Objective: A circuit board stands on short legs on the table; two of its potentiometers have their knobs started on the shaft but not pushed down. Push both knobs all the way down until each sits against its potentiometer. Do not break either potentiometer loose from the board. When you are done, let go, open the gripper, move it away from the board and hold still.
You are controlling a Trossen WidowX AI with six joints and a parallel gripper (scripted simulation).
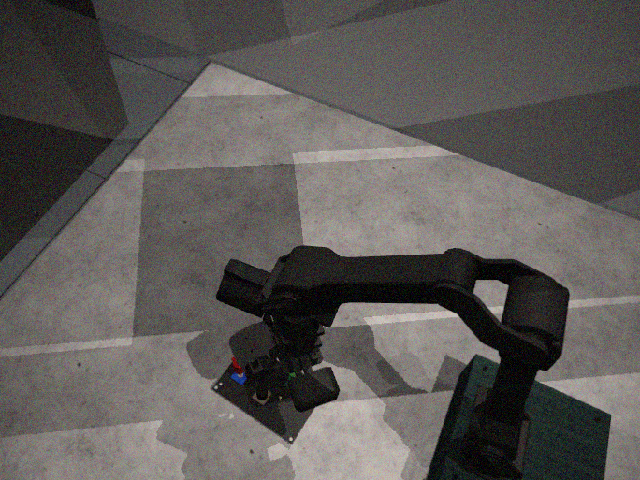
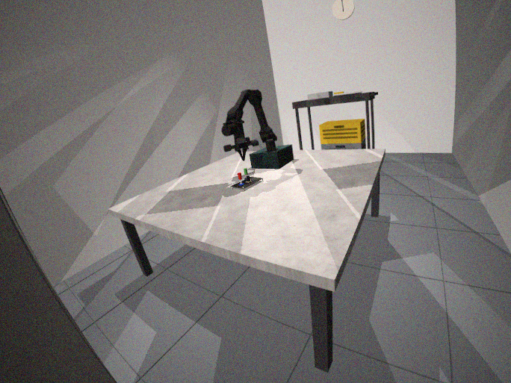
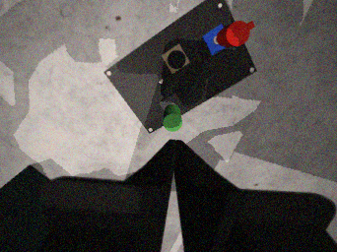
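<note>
The green knob is 6 cm below my gripper tip. The rest, counted from my gripper tip: red knob 9 cm ahead, 2 cm to the left, 6 cm below.
</note>
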